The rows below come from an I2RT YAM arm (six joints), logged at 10 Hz.
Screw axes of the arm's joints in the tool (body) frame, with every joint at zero. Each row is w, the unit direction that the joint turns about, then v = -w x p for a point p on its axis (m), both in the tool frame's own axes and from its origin. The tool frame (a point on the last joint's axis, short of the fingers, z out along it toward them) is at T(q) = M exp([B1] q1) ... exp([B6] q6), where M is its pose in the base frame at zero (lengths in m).
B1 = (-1, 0, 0, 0, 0.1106, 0)
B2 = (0, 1, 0, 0.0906, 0, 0.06)
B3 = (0, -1, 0, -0.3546, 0, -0.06)
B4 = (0, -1, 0, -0.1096, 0, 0)
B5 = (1, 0, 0, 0, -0.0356, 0)
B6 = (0, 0, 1, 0, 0, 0)
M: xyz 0.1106 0 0.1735 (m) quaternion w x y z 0.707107 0 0.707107 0
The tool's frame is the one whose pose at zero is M.
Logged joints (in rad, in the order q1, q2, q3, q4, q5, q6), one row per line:
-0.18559, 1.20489, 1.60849, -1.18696, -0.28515, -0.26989
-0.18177, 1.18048, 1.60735, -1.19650, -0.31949, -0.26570
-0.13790, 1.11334, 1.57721, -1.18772, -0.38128, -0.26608
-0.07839, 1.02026, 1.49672, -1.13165, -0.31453, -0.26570
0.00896, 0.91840, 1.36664, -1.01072, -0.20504, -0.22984
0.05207, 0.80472, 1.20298, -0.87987, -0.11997, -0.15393
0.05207, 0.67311, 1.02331, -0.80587, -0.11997, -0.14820
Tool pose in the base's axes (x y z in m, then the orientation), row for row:
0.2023, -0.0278, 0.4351, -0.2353, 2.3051, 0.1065
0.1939, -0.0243, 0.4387, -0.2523, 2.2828, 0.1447
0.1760, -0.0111, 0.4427, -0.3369, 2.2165, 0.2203
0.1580, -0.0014, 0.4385, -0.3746, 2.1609, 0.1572
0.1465, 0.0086, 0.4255, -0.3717, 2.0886, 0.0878
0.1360, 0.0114, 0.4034, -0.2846, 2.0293, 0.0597
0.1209, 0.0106, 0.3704, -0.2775, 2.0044, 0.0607
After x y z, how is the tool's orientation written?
As a rotation vector, in radians.
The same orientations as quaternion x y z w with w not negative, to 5 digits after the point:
-0.09299, 0.91101, 0.04209, 0.39956
-0.10010, 0.90570, 0.05741, 0.40792
-0.13502, 0.88833, 0.08829, 0.42993
-0.15179, 0.87559, 0.06370, 0.45415
-0.15286, 0.85890, 0.03611, 0.48746
-0.11866, 0.84608, 0.02489, 0.51909
-0.11624, 0.83962, 0.02543, 0.52998

